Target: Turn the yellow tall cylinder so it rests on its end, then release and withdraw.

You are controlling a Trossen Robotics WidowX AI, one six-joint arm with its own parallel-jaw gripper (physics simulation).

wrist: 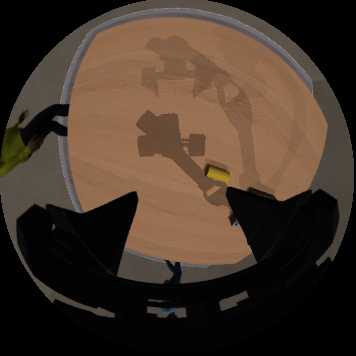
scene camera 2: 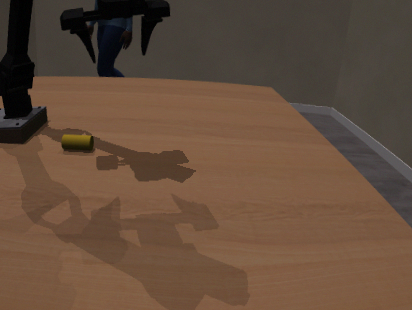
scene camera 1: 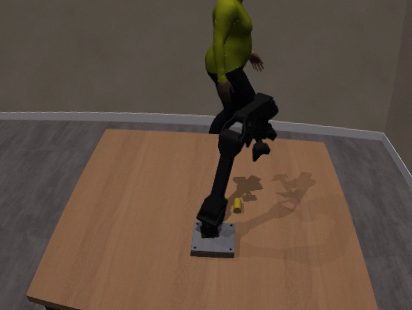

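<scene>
The yellow cylinder (scene camera 1: 237,205) (scene camera 2: 77,143) (wrist: 217,173) lies on its side on the wooden table (scene camera 1: 125,200) (scene camera 2: 310,200) (wrist: 105,100), close to the arm's base. My gripper (scene camera 1: 264,148) (scene camera 2: 119,58) (wrist: 182,193) is open and empty, high above the table. Its fingers stand wide apart and point down in the second scene view. The cylinder is well below the gripper and apart from it. In the wrist view the cylinder shows beyond the right fingertip, and its whole length is visible.
The arm's grey base plate (scene camera 1: 213,247) (scene camera 2: 30,125) stands beside the cylinder. Shadows of the arm fall across the table. A person in a yellow-green top (scene camera 1: 232,40) (wrist: 14,147) stands behind the table's far edge; a person in blue trousers (scene camera 2: 109,47) stands beyond another edge.
</scene>
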